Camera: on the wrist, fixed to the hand. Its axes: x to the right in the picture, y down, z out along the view.
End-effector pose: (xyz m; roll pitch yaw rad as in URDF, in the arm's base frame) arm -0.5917 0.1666 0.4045 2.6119 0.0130 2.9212
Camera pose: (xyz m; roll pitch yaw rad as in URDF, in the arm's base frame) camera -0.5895 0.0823 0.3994 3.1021 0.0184 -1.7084
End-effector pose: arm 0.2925 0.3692 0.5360 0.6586 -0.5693 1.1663
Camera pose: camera 0.3340 0.3760 0.4627 0.9084 0.9560 0.4237
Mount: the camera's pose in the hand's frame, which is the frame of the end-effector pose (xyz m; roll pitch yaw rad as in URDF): -0.0205 -0.0733 -0.0367 -0.1002 0.5082 -1.6653
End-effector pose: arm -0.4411 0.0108 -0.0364 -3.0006 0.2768 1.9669
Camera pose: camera -0.5006 -0.0216 0.0141 -2.9106 -0.6479 -2.8533
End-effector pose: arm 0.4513 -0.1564 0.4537 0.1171 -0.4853 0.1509
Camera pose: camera 0.4644 -0.2237 0.4043 0.4785 0.5893 -1.1770
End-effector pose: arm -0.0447 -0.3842 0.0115 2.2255 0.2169 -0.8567
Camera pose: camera -0.0071 -0.3150 -0.0190 -2.9278 0.3754 0.8926
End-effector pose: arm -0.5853 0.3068 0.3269 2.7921 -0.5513 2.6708
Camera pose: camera -0.6023 0.2241 0.3242 2.5223 -0.0927 -1.8866
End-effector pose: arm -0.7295 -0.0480 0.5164 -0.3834 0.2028 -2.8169
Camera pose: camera -0.7353 0.0363 0.5140 -0.2679 0.1070 1.7886
